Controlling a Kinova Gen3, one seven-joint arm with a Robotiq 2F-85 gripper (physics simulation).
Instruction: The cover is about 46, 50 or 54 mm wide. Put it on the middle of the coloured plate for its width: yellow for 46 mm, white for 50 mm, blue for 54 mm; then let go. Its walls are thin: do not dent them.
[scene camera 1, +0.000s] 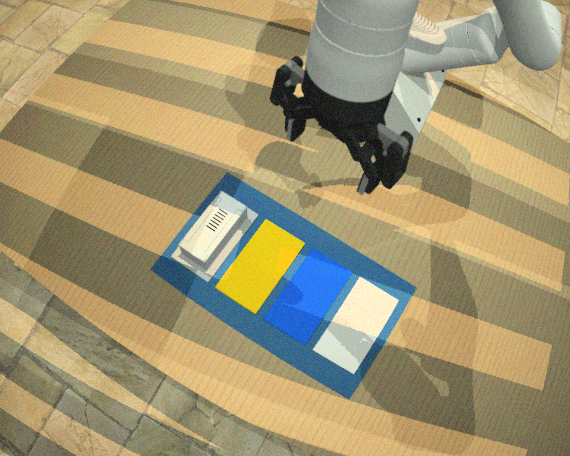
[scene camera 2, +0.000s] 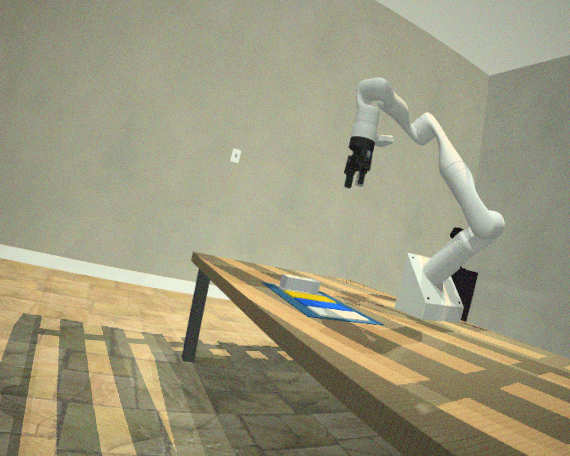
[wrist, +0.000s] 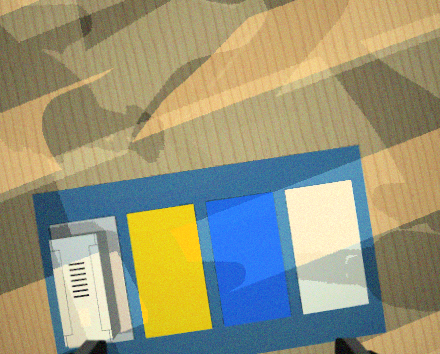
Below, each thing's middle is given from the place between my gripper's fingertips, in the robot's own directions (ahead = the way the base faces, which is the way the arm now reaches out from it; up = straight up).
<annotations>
Now: hand 30 mm short of the blue plate (scene camera 1: 303, 303), 30 mm to the right of it and 350 mm above it. From my hand the other things lie so: grey cover (scene camera 1: 225, 213): 20 mm ahead, 160 mm to the right, 330 mm below; blue mat (scene camera 1: 182, 273): 20 mm ahead, 20 mm to the right, 350 mm below; yellow plate (scene camera 1: 251, 278): 20 mm ahead, 70 mm to the right, 350 mm below.
</annotations>
